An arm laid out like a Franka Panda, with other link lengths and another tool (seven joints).
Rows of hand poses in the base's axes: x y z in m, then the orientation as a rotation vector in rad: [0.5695, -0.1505, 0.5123, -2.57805, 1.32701, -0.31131]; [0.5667, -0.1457, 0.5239, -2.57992, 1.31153, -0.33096]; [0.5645, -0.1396, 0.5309, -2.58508, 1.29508, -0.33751]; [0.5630, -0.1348, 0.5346, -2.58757, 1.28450, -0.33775]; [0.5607, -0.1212, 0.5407, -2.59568, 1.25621, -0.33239]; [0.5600, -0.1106, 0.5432, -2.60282, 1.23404, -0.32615]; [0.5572, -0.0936, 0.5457, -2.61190, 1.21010, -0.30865]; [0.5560, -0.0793, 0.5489, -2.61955, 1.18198, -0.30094]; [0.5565, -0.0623, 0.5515, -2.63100, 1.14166, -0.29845]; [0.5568, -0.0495, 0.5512, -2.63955, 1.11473, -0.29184]
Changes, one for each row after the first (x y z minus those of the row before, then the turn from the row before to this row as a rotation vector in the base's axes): [-0.0028, 0.0048, 0.0116, -0.00472, -0.01417, 0.00866]; [-0.0022, 0.0061, 0.0070, -0.00201, -0.00566, 0.01116]; [-0.0015, 0.0048, 0.0037, 0.00090, -0.00178, 0.00737]; [-0.0023, 0.0136, 0.0061, 0.00344, -0.00071, 0.02058]; [-0.0007, 0.0106, 0.0025, 0.00267, 0.00102, 0.01649]; [-0.0028, 0.0170, 0.0025, 0.00565, 0.00790, 0.01911]; [-0.0012, 0.0143, 0.0032, 0.00407, 0.00081, 0.02066]; [0.0005, 0.0170, 0.0026, 0.00187, -0.00340, 0.02893]; [0.0003, 0.0128, -0.0003, 0.00195, 0.00111, 0.01999]
